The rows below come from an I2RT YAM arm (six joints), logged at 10 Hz.
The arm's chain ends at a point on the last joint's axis. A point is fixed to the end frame.
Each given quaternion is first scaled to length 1.
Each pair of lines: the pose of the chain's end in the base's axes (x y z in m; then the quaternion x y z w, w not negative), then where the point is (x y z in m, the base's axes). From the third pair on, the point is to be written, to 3 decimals.
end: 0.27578 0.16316 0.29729 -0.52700 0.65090 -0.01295 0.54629
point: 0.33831 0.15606 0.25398
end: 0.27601 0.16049 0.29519 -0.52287 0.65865 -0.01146 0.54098
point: 0.33771 0.15269 0.25083
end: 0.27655 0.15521 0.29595 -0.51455 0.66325 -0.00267 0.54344
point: 0.338 0.148 0.251
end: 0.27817 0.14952 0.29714 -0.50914 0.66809 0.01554 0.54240
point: 0.338 0.144 0.250
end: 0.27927 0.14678 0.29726 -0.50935 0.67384 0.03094 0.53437
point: 0.338 0.143 0.248
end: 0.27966 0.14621 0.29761 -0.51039 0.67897 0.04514 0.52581
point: 0.337 0.143 0.247
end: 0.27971 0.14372 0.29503 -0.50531 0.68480 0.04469 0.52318
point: 0.336 0.140 0.244
